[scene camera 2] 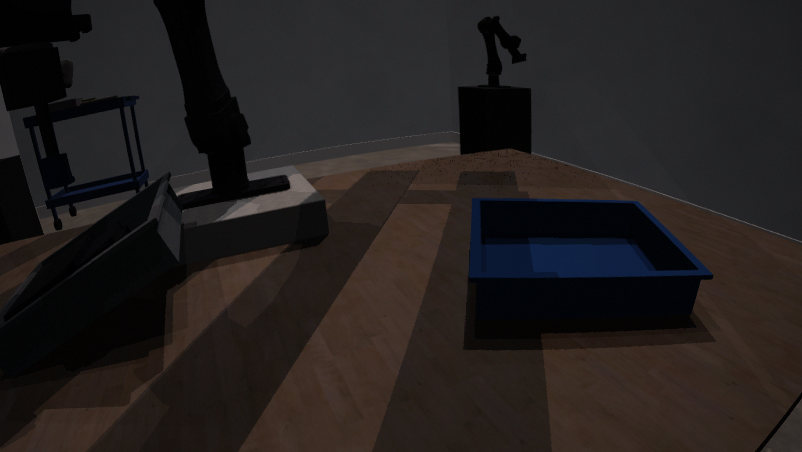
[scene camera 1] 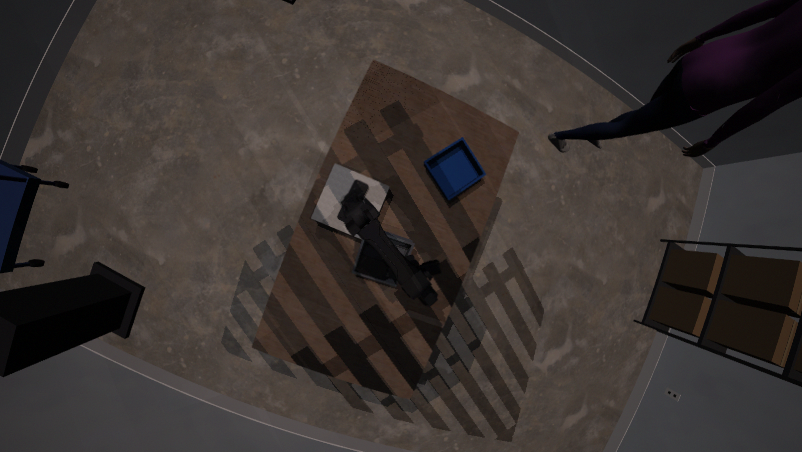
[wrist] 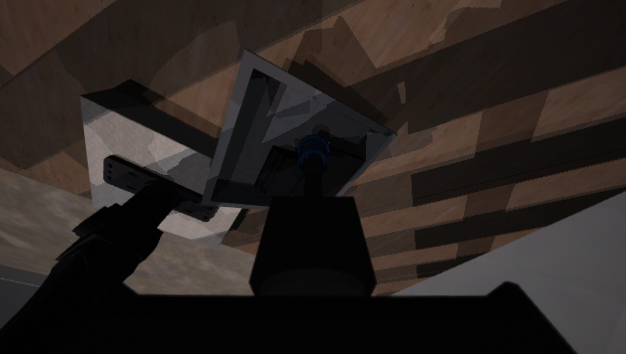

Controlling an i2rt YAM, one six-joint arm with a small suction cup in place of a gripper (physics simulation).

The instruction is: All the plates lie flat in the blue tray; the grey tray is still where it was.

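The blue tray stands flat on the wooden table and is empty. The grey tray is tipped up on one edge and leans against the pale base block of my arm. My suction cup hangs above the inside of the grey tray and carries nothing. I can make out no plate in any view; the inside of the grey tray is dark and partly hidden by my arm.
A person stands beyond the table's far corner. A shelf rack with brown boxes is at the right. A blue cart and a black pedestal bearing another arm stand off the table.
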